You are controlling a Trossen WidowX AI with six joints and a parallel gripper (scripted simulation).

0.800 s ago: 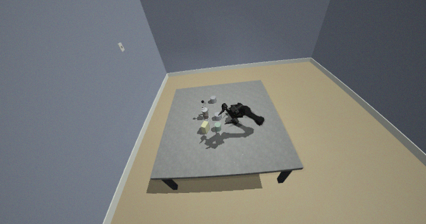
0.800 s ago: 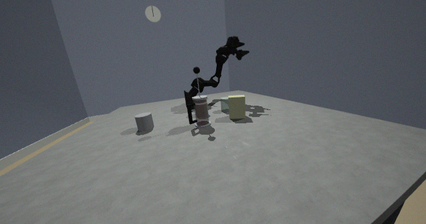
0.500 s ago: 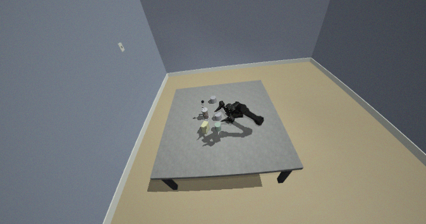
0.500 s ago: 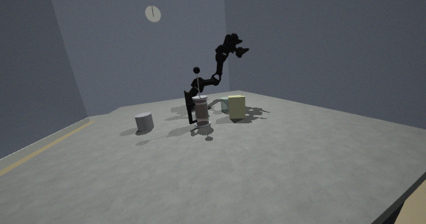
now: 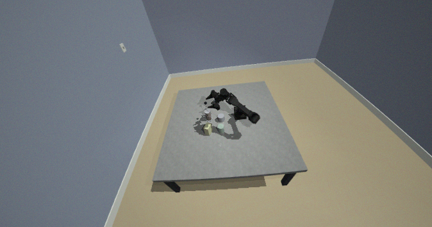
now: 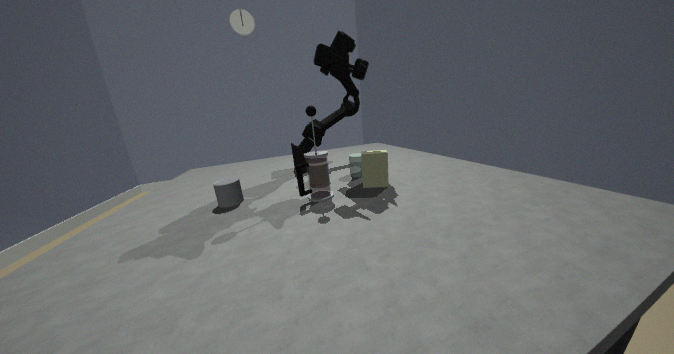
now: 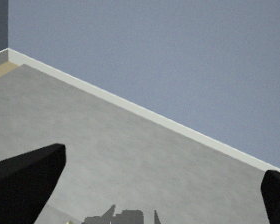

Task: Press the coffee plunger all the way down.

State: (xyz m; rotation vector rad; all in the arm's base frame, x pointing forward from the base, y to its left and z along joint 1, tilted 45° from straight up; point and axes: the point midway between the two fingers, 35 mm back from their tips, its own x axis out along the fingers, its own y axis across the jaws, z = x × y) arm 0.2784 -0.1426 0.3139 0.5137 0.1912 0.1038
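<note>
My gripper tip is 25 cm above the coffee press, 17 cm to the left of it and 3 cm short of it. From my gripper tip the other things lie so: yellow box 32 cm below, 4 cm ahead, 3 cm to the left.
</note>
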